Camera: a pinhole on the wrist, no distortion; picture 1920 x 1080 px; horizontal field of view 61.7 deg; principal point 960.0 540.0 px. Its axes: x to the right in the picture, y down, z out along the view. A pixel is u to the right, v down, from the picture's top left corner.
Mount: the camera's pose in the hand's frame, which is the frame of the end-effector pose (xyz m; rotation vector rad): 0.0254 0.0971 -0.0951 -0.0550 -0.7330 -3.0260
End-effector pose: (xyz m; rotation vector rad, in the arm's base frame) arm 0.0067 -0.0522 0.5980 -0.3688 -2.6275 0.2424
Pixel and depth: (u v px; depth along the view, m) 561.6 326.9 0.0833
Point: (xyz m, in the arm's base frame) 0.0101 0.1029 0.6082
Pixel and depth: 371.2 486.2 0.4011
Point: -0.2041 0.2563 0.3902
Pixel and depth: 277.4 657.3 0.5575
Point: -0.3568 0.2920 0.2859
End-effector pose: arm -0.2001 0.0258 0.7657 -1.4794 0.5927 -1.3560
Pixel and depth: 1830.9 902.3 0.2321
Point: -0.0520 0.0940 0.6063
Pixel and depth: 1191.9 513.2 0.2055
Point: -0.0678 -0.0192 0.6057
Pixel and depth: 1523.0 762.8 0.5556
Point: 0.2470 0.1994 0.5088
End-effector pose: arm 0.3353 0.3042 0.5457 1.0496 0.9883 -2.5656
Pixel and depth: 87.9 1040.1 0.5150
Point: -0.0542 -0.0987 0.4474
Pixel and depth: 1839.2 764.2 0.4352
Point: 0.3963 -0.1028 0.7323
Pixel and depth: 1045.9 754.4 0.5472
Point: 0.2067 -0.1853 0.6158
